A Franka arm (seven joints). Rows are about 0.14 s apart.
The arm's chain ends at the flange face. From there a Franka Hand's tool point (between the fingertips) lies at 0.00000 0.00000 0.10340 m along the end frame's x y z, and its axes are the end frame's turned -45 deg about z.
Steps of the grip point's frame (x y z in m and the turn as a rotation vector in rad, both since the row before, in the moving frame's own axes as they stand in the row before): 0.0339, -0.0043, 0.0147, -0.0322, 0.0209, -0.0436; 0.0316, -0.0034, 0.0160, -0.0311, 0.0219, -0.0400; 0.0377, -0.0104, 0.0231, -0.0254, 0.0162, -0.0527; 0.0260, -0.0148, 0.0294, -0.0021, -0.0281, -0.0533; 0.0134, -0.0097, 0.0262, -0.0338, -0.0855, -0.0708; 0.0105, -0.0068, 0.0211, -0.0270, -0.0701, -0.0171; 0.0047, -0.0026, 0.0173, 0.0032, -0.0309, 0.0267; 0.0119, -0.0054, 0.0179, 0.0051, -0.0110, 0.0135
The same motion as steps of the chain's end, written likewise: 0.0170, -0.0278, 0.0148, -0.0080, 0.0375, -0.0436; 0.0161, -0.0253, 0.0161, -0.0065, 0.0375, -0.0400; 0.0162, -0.0346, 0.0231, -0.0065, 0.0294, -0.0527; 0.0098, -0.0311, 0.0294, -0.0214, -0.0184, -0.0533; 0.0061, -0.0252, 0.0266, -0.0844, -0.0366, -0.0708; 0.0057, -0.0194, 0.0214, -0.0687, -0.0305, -0.0171; 0.0040, -0.0072, 0.0173, -0.0196, -0.0241, 0.0267; 0.0058, -0.0127, 0.0179, -0.0042, -0.0114, 0.0135
